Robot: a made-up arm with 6 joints.
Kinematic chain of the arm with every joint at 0, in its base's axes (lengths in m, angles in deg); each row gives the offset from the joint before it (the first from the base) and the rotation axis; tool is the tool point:
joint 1: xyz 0 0 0.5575 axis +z
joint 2: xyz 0 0 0 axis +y
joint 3: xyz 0 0 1.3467 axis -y
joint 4: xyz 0 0 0 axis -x
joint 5: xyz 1.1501 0 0 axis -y
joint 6: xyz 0 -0.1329 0 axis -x
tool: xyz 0 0 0
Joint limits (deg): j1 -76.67..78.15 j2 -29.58..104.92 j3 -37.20..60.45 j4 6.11..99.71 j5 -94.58..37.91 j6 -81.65..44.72
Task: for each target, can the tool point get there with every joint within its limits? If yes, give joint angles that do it. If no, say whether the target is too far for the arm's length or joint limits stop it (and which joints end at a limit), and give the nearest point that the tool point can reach.
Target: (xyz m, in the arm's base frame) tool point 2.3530 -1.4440 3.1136
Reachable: no: too far | nearest point 1.5351 -0.9421 2.2252 | short by 1.308 m
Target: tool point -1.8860 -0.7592 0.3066
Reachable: no: joint limits stop it (at a limit: joint 1, joint 3, joint 4) | nearest point 0.0737 -0.8841 -0.1667 | short by 2.020 m
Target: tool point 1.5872 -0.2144 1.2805
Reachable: yes | joints -4.35 24.56 -5.92 45.36 -3.57 -46.39
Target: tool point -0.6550 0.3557 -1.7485
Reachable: no: joint limits stop it (at a limit: joint 1, joint 2, joint 4) | nearest point 0.1299 0.7283 -0.8013 | short by 1.285 m
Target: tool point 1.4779 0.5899 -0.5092
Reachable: yes | joints 25.14 87.39 4.88 45.10 -25.35 -27.86
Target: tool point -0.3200 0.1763 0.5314
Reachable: no: joint limits stop it (at a limit: joint 1, joint 3, joint 4) | nearest point 0.3563 1.0544 0.2875 | short by 1.135 m
